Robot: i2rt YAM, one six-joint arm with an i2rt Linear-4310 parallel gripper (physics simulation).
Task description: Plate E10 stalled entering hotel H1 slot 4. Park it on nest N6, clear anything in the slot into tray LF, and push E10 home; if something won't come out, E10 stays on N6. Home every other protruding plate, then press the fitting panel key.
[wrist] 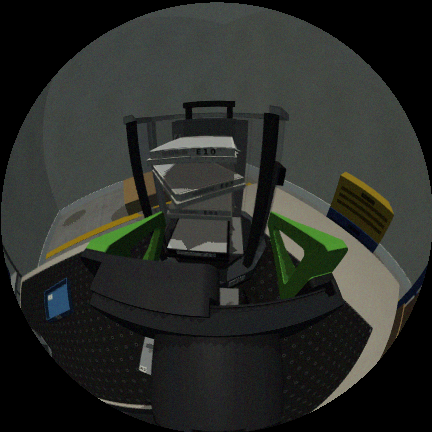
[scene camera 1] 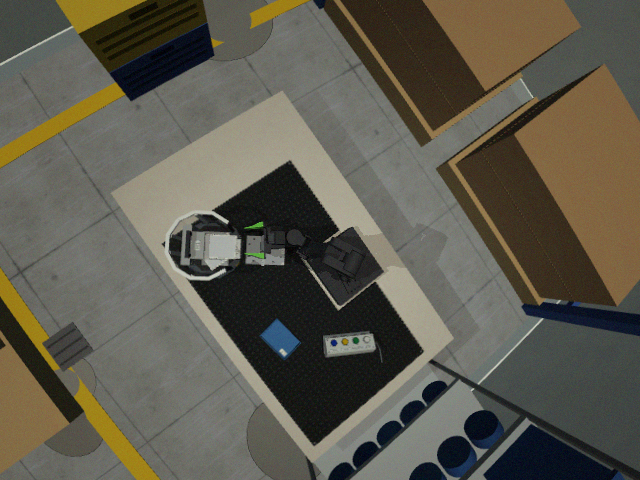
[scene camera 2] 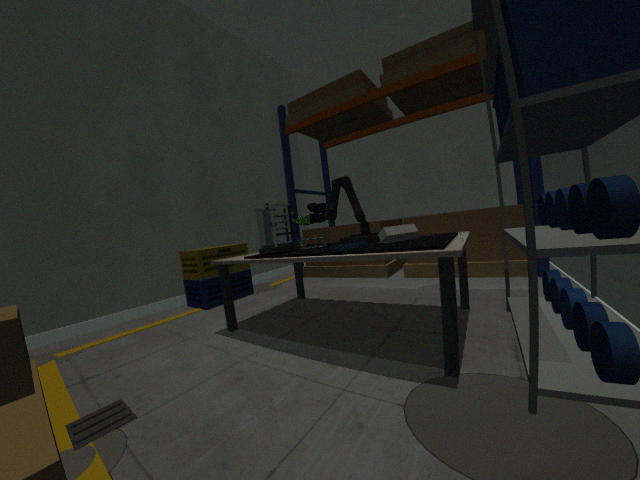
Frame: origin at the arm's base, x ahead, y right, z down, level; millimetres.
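Seen in the pictures: gripper, fingertip midpoint: (wrist: pixel 216 217) (scene camera 1: pixel 244 241) (scene camera 2: pixel 295 221); arm's base, link origin: (scene camera 2: pixel 365 235).
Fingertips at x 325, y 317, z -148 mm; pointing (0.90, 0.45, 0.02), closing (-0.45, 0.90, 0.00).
Offsets run from my fingertips to a thing's top centre. "pt": to the spot under its first point.
Hotel H1 @(dz -123, dx +130, dy +48 mm) (scene camera 1: pixel 168 246) (scene camera 2: pixel 267 227) (wrist: pixel 265 175) stands at the table's left end in scene camera 1. In the wrist view, plate E10 @(dz -56, dx +89, dy +21 mm) (wrist: pixel 192 146) protrudes near its top. A skewed plate @(dz -17, dx +97, dy +8 mm) (wrist: pixel 197 180) lies below it, its label blurred; lower plates @(dz +66, dx +80, dy +15 mm) (wrist: pixel 199 234) show beneath. My gripper (scene camera 1: pixel 254 240) (scene camera 2: pixel 302 220) (wrist: pixel 216 217) is open and empty in front of the hotel, its fingertips apart to either side, lower than E10. A grey nest plate @(dz +110, dx -58, dy -66 mm) (scene camera 1: pixel 272 257) (wrist: pixel 229 296) lies partly under the gripper, label unreadable. The blue tray @(dz +168, dx +69, dy -439 mm) (scene camera 1: pixel 279 338) (wrist: pixel 58 300) and button panel @(dz +102, dx -181, dy -615 mm) (scene camera 1: pixel 349 351) stand on the mat.
The arm's base sits on a dark plate (scene camera 1: pixel 343 294) at the mat's edge. A small grey labelled piece @(pt dz +126, dx -76, dy -137 mm) (wrist: pixel 146 356) shows beside the arm in the wrist view. Hotel posts @(dz -94, dx +104, dy -63 mm) (wrist: pixel 137 170) flank the plates. Yellow and blue crates (scene camera 1: pixel 160 64) (wrist: pixel 362 205) stand on the floor beyond the table.
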